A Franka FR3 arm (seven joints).
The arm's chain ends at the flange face. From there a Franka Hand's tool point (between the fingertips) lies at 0.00 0.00 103.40 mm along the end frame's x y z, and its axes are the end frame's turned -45 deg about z.
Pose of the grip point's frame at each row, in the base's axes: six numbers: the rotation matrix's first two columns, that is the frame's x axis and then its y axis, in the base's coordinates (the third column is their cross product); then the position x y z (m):
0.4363, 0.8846, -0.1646, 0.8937, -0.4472, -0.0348, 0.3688, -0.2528, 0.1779
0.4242, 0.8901, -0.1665, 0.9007, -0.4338, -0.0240, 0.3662, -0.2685, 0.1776
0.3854, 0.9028, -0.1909, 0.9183, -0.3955, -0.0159, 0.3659, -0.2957, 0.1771
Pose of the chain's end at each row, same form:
0.9405, 0.3093, -0.1410, 0.3234, -0.9417, 0.0918, 0.3796, -0.2392, 0.2798
0.9368, 0.3227, -0.1347, 0.3369, -0.9361, 0.1008, 0.3759, -0.2540, 0.2795
0.9219, 0.3587, -0.1462, 0.3768, -0.9180, 0.1237, 0.3752, -0.2782, 0.2786

